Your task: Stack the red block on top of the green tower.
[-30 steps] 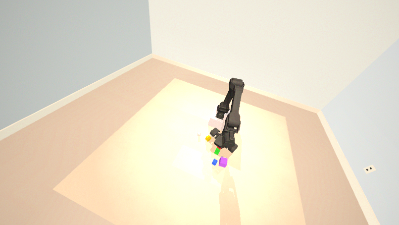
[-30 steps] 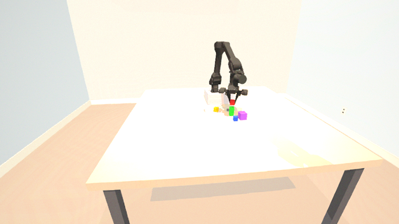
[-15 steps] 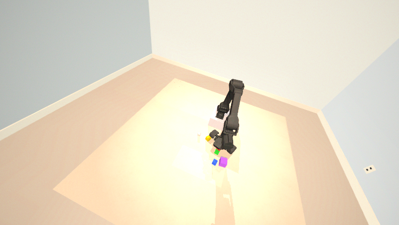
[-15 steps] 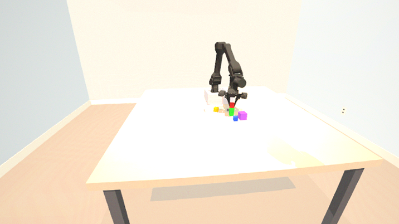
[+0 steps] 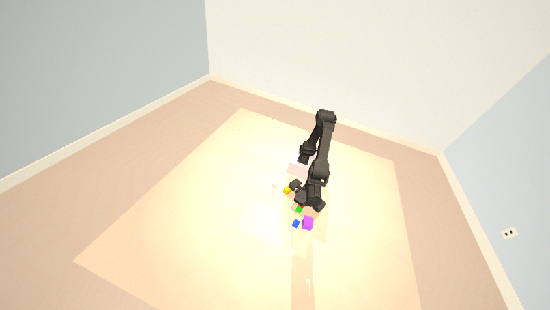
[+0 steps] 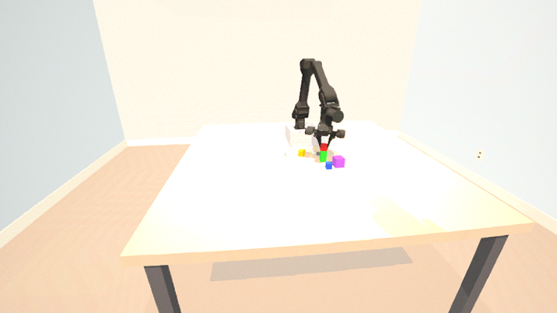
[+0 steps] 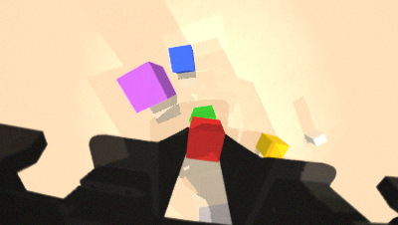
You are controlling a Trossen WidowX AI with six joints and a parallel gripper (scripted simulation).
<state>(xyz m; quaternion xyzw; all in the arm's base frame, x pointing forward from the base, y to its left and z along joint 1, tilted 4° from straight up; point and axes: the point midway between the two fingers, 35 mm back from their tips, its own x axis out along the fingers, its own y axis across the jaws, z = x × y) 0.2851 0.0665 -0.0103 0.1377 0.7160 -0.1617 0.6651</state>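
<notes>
Right now the red block is 1 cm above my gripper tip. From my gripper tip the other things lie so: small grey piece 8 cm behind, 6 cm below; then blue cube 8 cm ahead, 5 cm below; then larger purple cube 6 cm to the left, 6 cm ahead, 4 cm below.
</notes>
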